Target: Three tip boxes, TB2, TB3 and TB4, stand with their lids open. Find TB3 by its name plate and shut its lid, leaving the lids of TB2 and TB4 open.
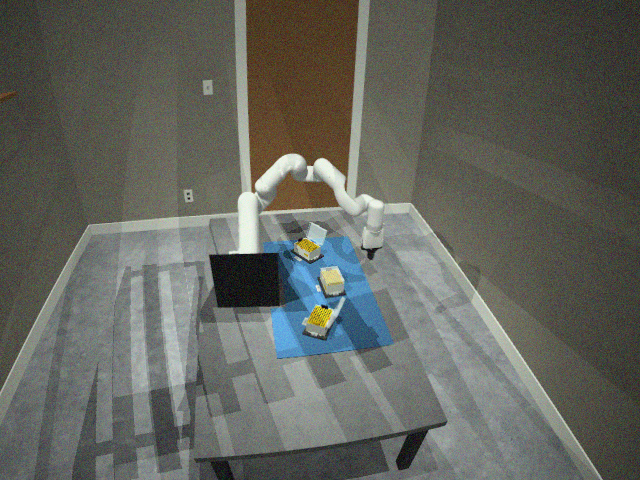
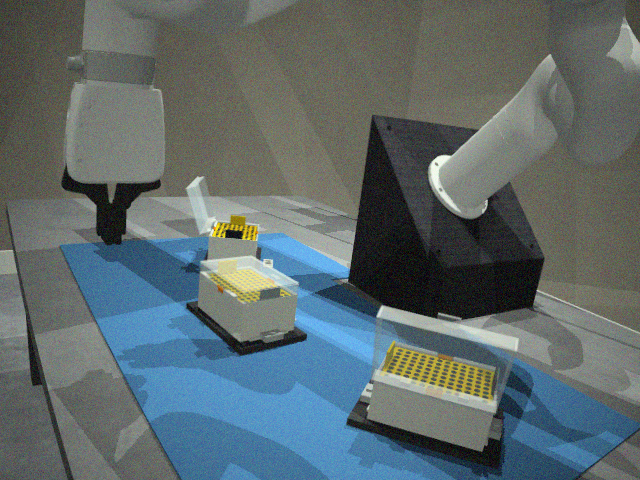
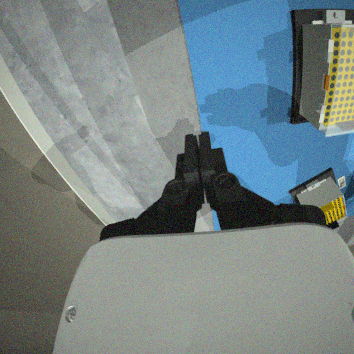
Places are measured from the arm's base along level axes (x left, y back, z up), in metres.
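Where they show: gripper, fingertip midpoint: point(image 1: 370, 258) point(image 2: 110, 241) point(image 3: 200, 149); arm's base, link origin: point(image 1: 249, 259) point(image 2: 456, 187).
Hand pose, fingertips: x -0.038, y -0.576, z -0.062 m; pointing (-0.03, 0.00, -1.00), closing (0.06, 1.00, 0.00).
Things, the pixels of their top centre, and the offset from my fingertips. "spot": a spot on its surface instead. Level surfaces: height alone.
- middle box, top centre: point(image 2: 255, 270) point(image 1: 329, 274) dx -0.004, dy +0.203, dz -0.059 m
- door end, surface spot: point(image 2: 429, 415) spot: dx +0.311, dy +0.206, dz -0.104 m
- blue mat, surface height: dz -0.137 m
- grey table, surface height: dz -0.140 m
Three tip boxes stand on the blue mat; their name plates are too small to read. The middle box point(image 1: 331, 281) point(image 2: 248, 317) point(image 3: 314, 75) has its clear lid down over the yellow rack. The box at the door end point(image 1: 306, 252) point(image 2: 429, 415) point(image 3: 322, 192) has its clear lid standing up. The box at the other end point(image 1: 316, 327) point(image 2: 232, 249) has its lid open, leaning back. My gripper point(image 1: 370, 256) point(image 2: 111, 240) point(image 3: 200, 149) is shut and empty, raised near the mat's long edge, apart from all the boxes.
The blue mat point(image 1: 289, 343) point(image 2: 227, 403) point(image 3: 225, 65) lies on the grey table point(image 1: 310, 408) point(image 2: 90, 428). The black slanted block point(image 1: 247, 281) point(image 2: 392, 222) bearing the arm base stands on the side of the boxes opposite my gripper. The open lids stick up above their boxes.
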